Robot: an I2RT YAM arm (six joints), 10 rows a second.
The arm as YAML. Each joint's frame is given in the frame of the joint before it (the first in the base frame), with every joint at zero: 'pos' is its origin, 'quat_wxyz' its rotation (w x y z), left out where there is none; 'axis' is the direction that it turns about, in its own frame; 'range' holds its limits. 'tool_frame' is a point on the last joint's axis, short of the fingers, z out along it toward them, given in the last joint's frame.
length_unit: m
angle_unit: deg
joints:
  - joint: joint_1
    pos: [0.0, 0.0, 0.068]
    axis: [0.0, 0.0, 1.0]
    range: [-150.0, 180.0]
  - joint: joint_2
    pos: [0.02, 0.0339, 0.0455]
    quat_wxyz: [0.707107, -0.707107, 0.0, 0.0]
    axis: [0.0, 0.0, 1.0]
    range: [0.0, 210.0]
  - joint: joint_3
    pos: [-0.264, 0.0, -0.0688]
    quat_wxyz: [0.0, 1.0, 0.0, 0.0]
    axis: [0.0, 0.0, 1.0]
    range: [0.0, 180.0]
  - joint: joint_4
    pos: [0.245, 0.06, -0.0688]
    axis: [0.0, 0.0, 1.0]
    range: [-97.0, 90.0]
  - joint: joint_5
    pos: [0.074, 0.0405, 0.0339]
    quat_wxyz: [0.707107, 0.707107, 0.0, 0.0]
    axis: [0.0, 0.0, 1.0]
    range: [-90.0, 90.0]
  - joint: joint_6
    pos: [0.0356, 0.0, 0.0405]
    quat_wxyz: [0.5, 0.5, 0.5, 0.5]
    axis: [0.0, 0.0, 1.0]
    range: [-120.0, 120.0]
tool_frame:
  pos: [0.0, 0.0, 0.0]
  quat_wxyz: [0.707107, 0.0, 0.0, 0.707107]
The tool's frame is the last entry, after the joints.
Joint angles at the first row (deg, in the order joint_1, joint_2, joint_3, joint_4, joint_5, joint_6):
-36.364 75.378 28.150 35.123 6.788 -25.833
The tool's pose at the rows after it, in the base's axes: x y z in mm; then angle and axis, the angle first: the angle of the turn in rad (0 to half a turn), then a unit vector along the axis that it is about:
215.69 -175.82 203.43 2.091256 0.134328 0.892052 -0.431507
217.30 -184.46 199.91 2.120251 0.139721 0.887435 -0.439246
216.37 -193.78 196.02 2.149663 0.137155 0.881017 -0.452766
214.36 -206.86 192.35 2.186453 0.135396 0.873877 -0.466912
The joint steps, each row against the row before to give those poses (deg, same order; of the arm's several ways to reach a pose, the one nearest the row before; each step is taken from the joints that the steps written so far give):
-1.960 2.498 1.120 0.774 -0.042 -0.761
-1.076 2.252 1.033 0.603 0.695 -0.799
-1.513 2.055 0.585 1.381 0.205 -1.863
-2.165 2.428 1.111 1.101 -0.077 -2.164

